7 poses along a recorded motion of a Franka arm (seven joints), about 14 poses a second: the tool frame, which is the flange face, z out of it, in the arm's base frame.
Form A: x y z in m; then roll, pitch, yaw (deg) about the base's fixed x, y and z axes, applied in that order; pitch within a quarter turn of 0, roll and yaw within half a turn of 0.
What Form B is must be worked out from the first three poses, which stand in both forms.
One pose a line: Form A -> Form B
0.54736 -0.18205 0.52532 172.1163 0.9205 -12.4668 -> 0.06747 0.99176 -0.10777 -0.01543 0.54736 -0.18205 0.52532
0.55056 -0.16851 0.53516 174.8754 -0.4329 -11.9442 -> 0.04486 0.99355 -0.10411 -0.00090 0.55056 -0.16851 0.53516
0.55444 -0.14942 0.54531 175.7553 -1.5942 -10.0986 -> 0.03811 0.99529 -0.08846 0.01059 0.55444 -0.14942 0.54531
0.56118 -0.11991 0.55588 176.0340 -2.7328 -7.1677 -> 0.03602 0.99711 -0.06328 0.02162 0.56118 -0.11991 0.55588
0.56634 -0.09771 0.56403 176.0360 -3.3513 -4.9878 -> 0.03581 0.99798 -0.04448 0.02769 0.56634 -0.09771 0.56403
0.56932 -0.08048 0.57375 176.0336 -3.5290 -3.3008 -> 0.03546 0.99848 -0.02984 0.02976 0.56932 -0.08048 0.57375
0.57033 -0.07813 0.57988 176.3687 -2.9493 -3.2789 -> 0.03240 0.99873 -0.02940 0.02481 0.57033 -0.07813 0.57988
